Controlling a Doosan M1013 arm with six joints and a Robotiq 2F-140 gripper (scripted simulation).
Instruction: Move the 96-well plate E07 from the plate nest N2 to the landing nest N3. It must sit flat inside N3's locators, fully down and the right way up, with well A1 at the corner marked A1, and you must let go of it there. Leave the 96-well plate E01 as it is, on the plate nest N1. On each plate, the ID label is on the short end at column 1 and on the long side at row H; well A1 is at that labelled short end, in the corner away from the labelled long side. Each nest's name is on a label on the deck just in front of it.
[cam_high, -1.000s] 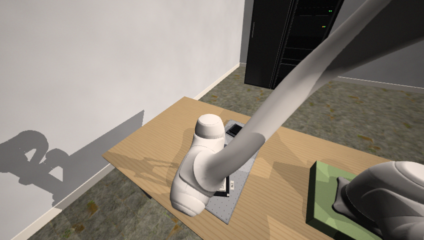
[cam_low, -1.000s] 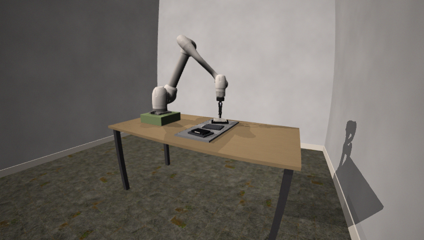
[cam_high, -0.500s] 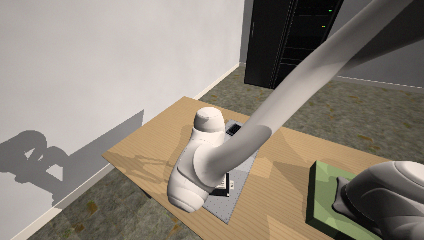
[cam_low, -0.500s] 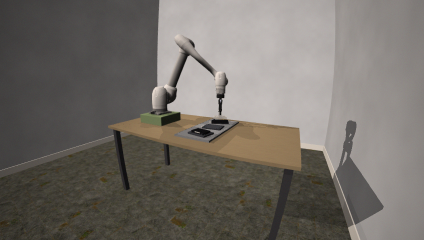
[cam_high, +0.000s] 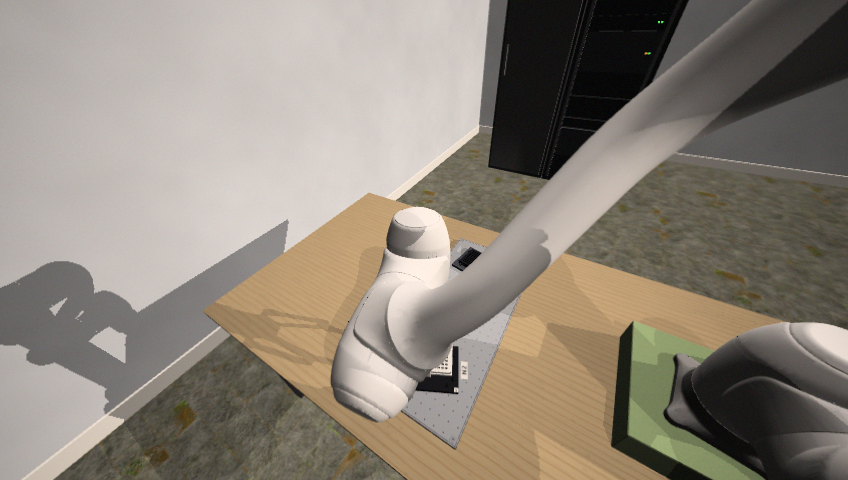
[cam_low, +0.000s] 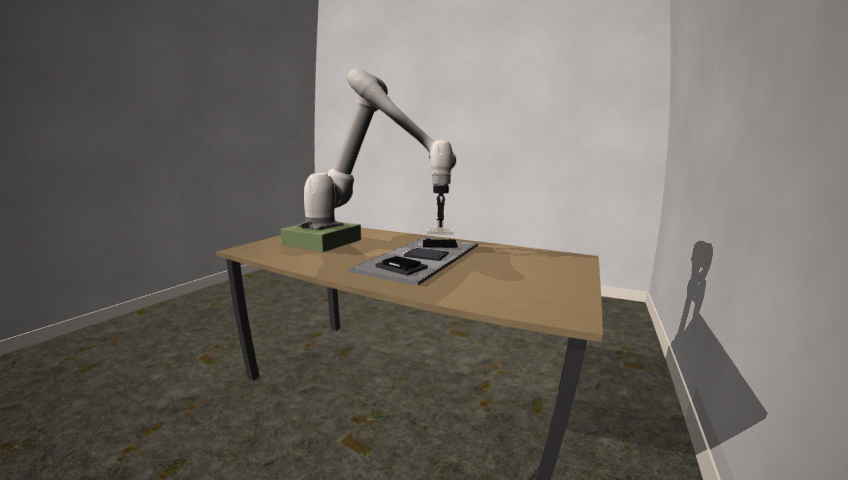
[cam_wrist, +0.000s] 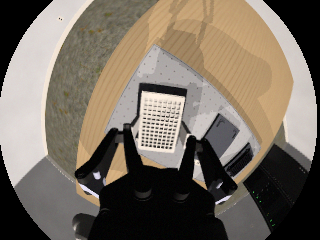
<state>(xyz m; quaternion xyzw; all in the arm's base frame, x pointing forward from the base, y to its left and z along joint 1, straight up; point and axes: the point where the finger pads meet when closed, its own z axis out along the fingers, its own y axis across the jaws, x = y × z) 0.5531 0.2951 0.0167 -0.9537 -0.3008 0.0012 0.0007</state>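
Right now my hand is 2 cm above the white 96-well plate E07. The rest, counted from my hand: landing nest N3 (20 cm to the right, 8 cm below, 6 cm ahead); then n2 label (9 cm below, 8 cm behind, 6 cm to the right); then plate nest N2 (8 cm below).
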